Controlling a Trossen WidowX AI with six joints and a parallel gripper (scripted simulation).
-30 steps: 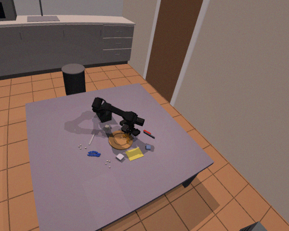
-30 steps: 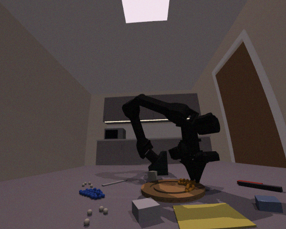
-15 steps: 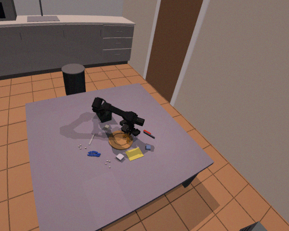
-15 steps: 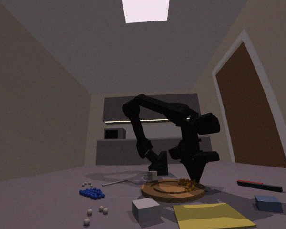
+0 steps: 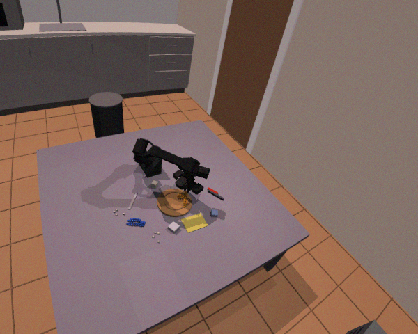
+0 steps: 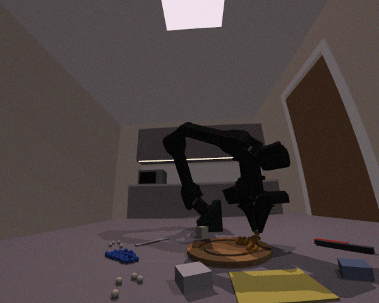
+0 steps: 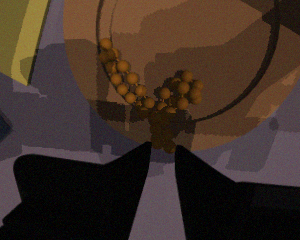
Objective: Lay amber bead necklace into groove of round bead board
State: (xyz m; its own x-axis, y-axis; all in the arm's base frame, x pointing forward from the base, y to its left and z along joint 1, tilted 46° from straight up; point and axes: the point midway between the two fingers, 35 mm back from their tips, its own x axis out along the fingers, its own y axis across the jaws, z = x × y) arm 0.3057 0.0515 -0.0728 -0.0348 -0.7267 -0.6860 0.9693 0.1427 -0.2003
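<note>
The round wooden bead board is 1 cm ahead of my gripper tip, 8 cm to the right of it and 3 cm below it. Also, from my gripper tip: blue block: 19 cm ahead, 7 cm to the left, 3 cm below; red-and-black tool: 7 cm ahead, 16 cm to the left, 3 cm below; yellow pad: 18 cm ahead, 6 cm to the right, 4 cm below.
</note>
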